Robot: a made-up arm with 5 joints. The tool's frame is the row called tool.
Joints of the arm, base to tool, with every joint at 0 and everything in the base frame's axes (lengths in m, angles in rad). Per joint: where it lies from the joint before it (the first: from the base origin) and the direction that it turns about. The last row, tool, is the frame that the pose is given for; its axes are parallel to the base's.
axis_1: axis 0 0 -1 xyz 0 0 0.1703
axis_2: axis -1 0 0 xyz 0.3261 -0.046 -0.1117
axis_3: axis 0 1 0 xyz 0.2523 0.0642 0.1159
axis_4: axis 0 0 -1 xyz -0.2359 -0.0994 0.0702
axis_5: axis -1 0 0 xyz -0.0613 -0.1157 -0.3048
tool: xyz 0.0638 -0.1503 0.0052
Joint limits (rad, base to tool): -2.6..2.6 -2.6..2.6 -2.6..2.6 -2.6..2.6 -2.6..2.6
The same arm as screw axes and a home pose.
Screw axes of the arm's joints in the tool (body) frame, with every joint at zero. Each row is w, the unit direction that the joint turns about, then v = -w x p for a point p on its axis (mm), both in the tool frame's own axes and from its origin. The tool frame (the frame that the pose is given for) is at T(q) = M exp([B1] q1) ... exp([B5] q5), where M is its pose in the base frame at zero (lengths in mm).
B1 = (0, 0, -1, -347.2, -345, 0)
B2 = (-1, 0, 0, 0, -113.5, 301.2)
B3 = (0, 1, 0, -229.4, 0, 233.4)
B4 = (0, 0, -1, -266, -2.5, 0)
B5 = (-1, 0, 0, 0, 5.2, 150.3)
M =
1 0 0 345
0 1 0 -347.2
0 0 1 -54.9
0 0 0 1
Joint limits (rad, base to tool): -2.6..2.6 -2.6..2.6 -2.6..2.6 -2.6..2.6 -2.6..2.6

